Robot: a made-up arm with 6 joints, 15 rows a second.
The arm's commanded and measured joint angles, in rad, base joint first. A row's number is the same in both.
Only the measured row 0 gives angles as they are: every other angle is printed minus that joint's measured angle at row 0.
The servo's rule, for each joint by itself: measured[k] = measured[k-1] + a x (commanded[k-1-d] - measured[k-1]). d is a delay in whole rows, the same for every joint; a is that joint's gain. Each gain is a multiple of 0.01, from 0.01 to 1. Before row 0 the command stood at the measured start. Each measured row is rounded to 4 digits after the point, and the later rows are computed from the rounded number. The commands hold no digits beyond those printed.
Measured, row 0:
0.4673 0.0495 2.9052 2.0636 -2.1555 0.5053
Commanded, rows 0 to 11:
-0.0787 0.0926 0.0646 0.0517 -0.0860 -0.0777
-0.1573 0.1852 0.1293 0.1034 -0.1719 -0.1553
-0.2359 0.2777 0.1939 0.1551 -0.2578 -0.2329
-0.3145 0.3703 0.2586 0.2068 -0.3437 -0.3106
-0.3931 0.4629 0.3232 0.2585 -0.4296 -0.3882
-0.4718 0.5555 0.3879 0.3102 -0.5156 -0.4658
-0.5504 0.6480 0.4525 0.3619 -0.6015 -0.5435
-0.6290 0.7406 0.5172 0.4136 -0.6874 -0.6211
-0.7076 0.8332 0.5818 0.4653 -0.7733 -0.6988
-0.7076 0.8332 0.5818 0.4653 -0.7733 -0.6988
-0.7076 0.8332 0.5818 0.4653 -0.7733 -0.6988
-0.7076 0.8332 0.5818 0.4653 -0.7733 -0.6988
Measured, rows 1 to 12:
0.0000 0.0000 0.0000 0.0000 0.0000 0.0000
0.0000 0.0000 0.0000 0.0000 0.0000 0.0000
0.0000 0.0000 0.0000 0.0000 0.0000 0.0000
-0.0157 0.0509 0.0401 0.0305 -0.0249 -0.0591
-0.0440 0.1248 0.0954 0.0735 -0.0675 -0.1322
-0.0824 0.2089 0.1565 0.1216 -0.1227 -0.2087
-0.1288 0.2977 0.2198 0.1719 -0.1868 -0.2861
-0.1817 0.3886 0.2839 0.2230 -0.2572 -0.3637
-0.2397 0.4804 0.3484 0.2744 -0.3321 -0.4413
-0.3018 0.5726 0.4129 0.3260 -0.4102 -0.5190
-0.3672 0.6650 0.4776 0.3777 -0.4906 -0.5966
-0.4353 0.7575 0.5422 0.4294 -0.5726 -0.6743
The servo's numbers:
d 3
a 0.20 0.55 0.62 0.59 0.29 0.76

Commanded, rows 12 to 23:
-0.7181 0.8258 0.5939 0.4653 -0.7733 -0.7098
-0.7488 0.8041 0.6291 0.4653 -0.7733 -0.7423
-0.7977 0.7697 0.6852 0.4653 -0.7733 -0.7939
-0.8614 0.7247 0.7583 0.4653 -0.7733 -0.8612
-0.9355 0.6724 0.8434 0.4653 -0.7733 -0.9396
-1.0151 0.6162 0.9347 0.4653 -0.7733 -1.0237
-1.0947 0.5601 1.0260 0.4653 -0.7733 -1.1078
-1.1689 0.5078 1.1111 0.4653 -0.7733 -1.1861
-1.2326 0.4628 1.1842 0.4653 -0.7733 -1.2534
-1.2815 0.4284 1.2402 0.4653 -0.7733 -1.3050
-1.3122 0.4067 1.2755 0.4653 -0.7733 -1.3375
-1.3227 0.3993 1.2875 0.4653 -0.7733 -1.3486
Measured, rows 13 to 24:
-0.4898 0.7991 0.5668 0.4506 -0.6308 -0.6929
-0.5334 0.8179 0.5761 0.4593 -0.6721 -0.6974
-0.5682 0.8263 0.5796 0.4628 -0.7014 -0.6985
-0.5982 0.8260 0.5885 0.4643 -0.7223 -0.7071
-0.6283 0.8140 0.6137 0.4649 -0.7371 -0.7339
-0.6622 0.7896 0.6580 0.4651 -0.7476 -0.7795
-0.7020 0.7539 0.7202 0.4652 -0.7551 -0.8416
-0.7487 0.7091 0.7966 0.4653 -0.7604 -0.9161
-0.8020 0.6580 0.8822 0.4653 -0.7641 -0.9979
-0.8605 0.6042 0.9714 0.4653 -0.7668 -1.0814
-0.9222 0.5512 1.0580 0.4653 -0.7687 -1.1610
-0.9843 0.5026 1.1362 0.4653 -0.7700 -1.2312

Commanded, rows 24 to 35:
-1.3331 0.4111 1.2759 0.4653 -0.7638 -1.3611
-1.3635 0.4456 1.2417 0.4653 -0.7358 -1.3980
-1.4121 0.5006 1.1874 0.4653 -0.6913 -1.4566
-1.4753 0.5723 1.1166 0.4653 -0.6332 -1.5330
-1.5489 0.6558 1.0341 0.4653 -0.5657 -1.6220
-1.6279 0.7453 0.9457 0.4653 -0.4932 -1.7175
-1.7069 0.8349 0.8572 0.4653 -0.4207 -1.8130
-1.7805 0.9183 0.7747 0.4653 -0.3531 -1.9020
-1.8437 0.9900 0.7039 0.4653 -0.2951 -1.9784
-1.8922 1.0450 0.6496 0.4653 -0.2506 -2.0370
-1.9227 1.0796 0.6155 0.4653 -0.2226 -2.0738
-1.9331 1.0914 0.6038 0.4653 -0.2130 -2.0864
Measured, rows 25 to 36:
-1.0437 0.4618 1.2007 0.4653 -0.7710 -1.2873
-1.0974 0.4315 1.2471 0.4653 -0.7717 -1.3255
-1.1425 0.4138 1.2721 0.4653 -0.7722 -1.3431
-1.1806 0.4123 1.2745 0.4653 -0.7698 -1.3568
-1.2172 0.4306 1.2542 0.4653 -0.7599 -1.3881
-1.2562 0.4691 1.2128 0.4653 -0.7400 -1.4402
-1.3000 0.5259 1.1532 0.4653 -0.7090 -1.5107
-1.3498 0.5973 1.0794 0.4653 -0.6674 -1.5953
-1.4054 0.6787 0.9965 0.4653 -0.6169 -1.6882
-1.4657 0.7646 0.9101 0.4653 -0.5600 -1.7830
-1.5287 0.8491 0.8262 0.4653 -0.5000 -1.8734
-1.5917 0.9266 0.7504 0.4653 -0.4406 -1.9532

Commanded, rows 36 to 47:
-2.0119 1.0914 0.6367 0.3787 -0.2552 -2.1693
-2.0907 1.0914 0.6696 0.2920 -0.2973 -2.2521
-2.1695 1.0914 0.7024 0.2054 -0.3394 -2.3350
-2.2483 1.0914 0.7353 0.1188 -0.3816 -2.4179
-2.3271 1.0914 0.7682 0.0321 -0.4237 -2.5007
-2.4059 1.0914 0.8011 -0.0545 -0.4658 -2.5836
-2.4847 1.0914 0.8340 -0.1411 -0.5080 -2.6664
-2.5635 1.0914 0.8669 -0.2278 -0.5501 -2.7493
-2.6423 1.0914 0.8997 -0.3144 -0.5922 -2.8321
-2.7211 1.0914 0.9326 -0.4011 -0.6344 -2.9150
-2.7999 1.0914 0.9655 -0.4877 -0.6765 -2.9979
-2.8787 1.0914 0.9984 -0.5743 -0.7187 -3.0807
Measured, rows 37 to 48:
-1.6518 0.9917 0.6879 0.4653 -0.3855 -2.0169
-1.7060 1.0400 0.6430 0.4653 -0.3383 -2.0601
-1.7514 1.0683 0.6187 0.4653 -0.3020 -2.0801
-1.8035 1.0810 0.6299 0.4142 -0.2884 -2.1479
-1.8609 1.0867 0.6545 0.3421 -0.2910 -2.2271
-1.9226 1.0893 0.6842 0.2614 -0.3050 -2.3091
-1.9877 1.0905 0.7159 0.1773 -0.3272 -2.3918
-2.0556 1.0910 0.7483 0.0916 -0.3552 -2.4746
-2.1257 1.0912 0.7810 0.0054 -0.3873 -2.5574
-2.1975 1.0913 0.8139 -0.0810 -0.4223 -2.6402
-2.2707 1.0914 0.8468 -0.1676 -0.4594 -2.7231
-2.3450 1.0914 0.8796 -0.2542 -0.4979 -2.8059

